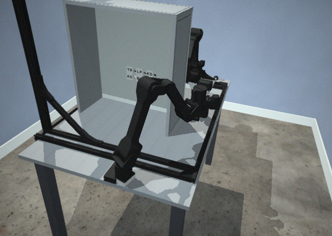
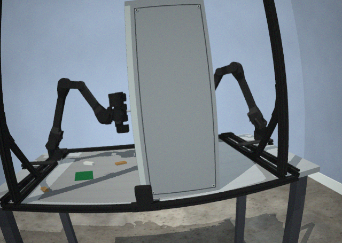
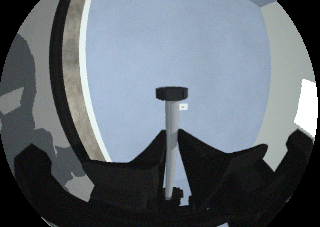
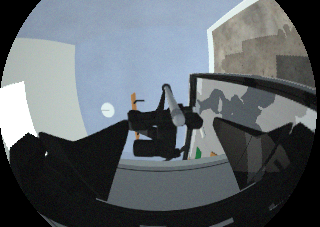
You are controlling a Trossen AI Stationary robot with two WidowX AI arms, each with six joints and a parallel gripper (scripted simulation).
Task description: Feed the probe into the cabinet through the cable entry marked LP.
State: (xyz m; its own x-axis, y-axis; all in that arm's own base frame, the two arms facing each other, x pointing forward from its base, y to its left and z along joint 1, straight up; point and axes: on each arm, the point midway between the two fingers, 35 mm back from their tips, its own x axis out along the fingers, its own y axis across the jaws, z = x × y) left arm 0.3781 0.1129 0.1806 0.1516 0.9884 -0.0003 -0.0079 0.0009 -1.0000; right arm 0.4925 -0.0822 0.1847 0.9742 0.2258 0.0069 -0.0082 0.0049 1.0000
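My right gripper is now 13 cm to the right of the rod. From my right hand the other things lie so: white block: 36 cm to the left, 24 cm behind, 20 cm below; green patch: 41 cm behind, 34 cm to the left, 20 cm below; LP label: 39 cm behind, 8 cm to the left, 1 cm above.
My left gripper is now 60 mm to the left of the rod and 30 mm short of it. From my left hand the other things lie so: white block: 210 mm behind, 190 mm below, 160 mm to the left; green patch: 380 mm behind, 200 mm below, 150 mm to the left; LP label: 360 mm behind, 110 mm to the right, 20 mm above.
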